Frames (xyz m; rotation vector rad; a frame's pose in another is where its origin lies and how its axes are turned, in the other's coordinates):
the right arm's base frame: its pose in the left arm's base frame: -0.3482 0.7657 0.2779 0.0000 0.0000 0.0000
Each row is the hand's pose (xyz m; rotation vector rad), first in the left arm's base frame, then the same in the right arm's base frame.
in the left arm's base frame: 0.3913 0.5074 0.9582 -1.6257 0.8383 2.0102
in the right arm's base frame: 0.7395 -0.2583 0.6803 -1.6257 0.8383 2.0102
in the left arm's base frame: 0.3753 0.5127 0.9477 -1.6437 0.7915 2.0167
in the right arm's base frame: 0.7235 -0.2530 0.6698 -1.6437 0.7915 2.0167
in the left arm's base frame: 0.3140 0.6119 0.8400 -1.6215 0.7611 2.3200
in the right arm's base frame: 0.6622 -0.1538 0.5621 -1.6215 0.7611 2.3200
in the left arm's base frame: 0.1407 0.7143 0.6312 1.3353 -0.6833 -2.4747
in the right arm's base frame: 0.4889 -0.0514 0.3533 1.3353 -0.6833 -2.4747
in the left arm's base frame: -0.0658 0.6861 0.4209 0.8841 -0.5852 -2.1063
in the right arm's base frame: 0.2824 -0.0796 0.1430 0.8841 -0.5852 -2.1063
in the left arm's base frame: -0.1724 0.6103 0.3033 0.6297 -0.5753 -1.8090
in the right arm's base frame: 0.1758 -0.1554 0.0254 0.6297 -0.5753 -1.8090
